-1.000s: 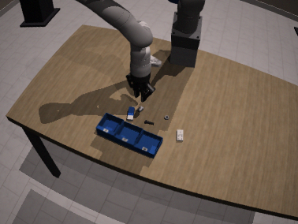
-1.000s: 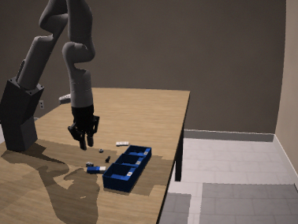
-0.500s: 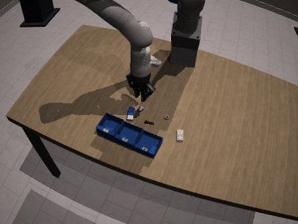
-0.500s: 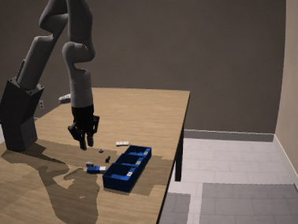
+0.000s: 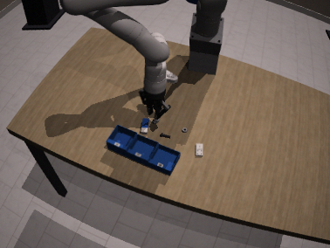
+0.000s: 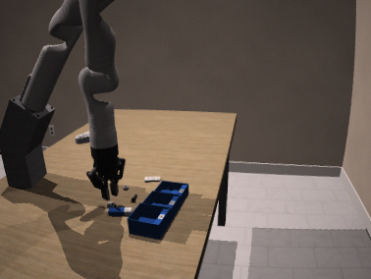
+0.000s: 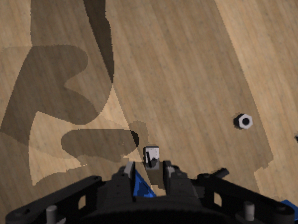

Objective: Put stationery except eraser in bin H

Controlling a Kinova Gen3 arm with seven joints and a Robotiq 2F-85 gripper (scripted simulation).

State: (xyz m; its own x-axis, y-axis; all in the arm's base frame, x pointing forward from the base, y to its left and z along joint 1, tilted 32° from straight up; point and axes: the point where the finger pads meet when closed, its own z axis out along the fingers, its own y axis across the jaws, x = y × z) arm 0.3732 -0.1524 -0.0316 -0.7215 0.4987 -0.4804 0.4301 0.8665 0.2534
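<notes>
Now: the blue-and-white eraser 5 cm below my hand, 4 cm ahead of it and 3 cm to the right of it. Round my hand: blue three-part bin 14 cm ahead, 3 cm below, 1 cm to the right; black bolt 6 cm ahead, 5 cm to the left, 5 cm below; grey nut 12 cm to the left, 5 cm below, 2 cm ahead.
</notes>
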